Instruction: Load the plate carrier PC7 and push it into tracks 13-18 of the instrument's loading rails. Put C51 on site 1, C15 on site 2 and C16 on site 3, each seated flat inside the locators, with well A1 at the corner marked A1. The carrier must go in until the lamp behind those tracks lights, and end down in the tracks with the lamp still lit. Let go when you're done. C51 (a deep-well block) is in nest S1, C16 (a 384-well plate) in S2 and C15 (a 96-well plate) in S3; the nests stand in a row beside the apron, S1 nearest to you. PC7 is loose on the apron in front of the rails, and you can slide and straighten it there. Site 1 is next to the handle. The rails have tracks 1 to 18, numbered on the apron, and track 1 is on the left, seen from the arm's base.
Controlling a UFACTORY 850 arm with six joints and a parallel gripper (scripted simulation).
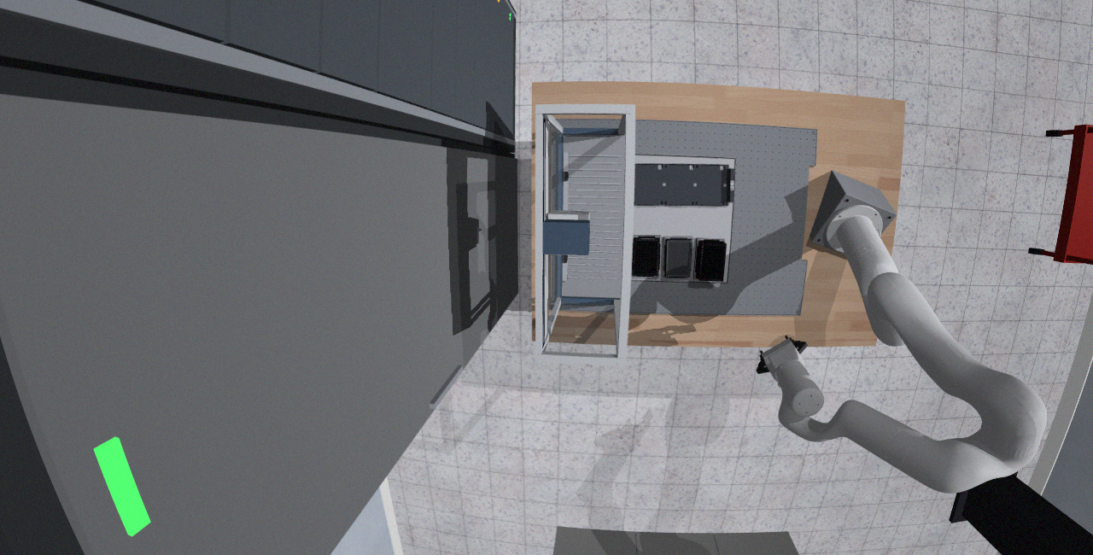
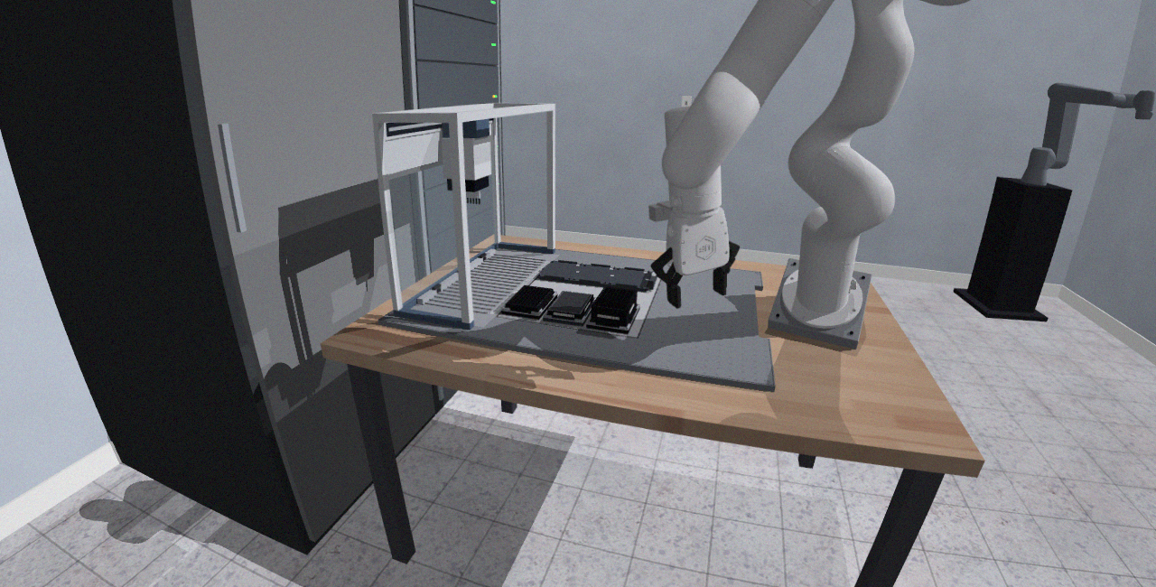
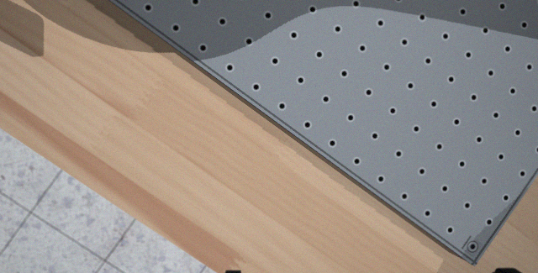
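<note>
The nest S2 lies 28 cm to the right of my hand, 28 cm ahead of it and 18 cm below it. Also, from my hand: plate carrier PC7 (52 cm to the right, 25 cm ahead, 17 cm below); then plate C15 (38 cm ahead, 29 cm to the right, 17 cm below); then frame post (49 cm ahead, 14 cm to the right, 6 cm above).
</note>
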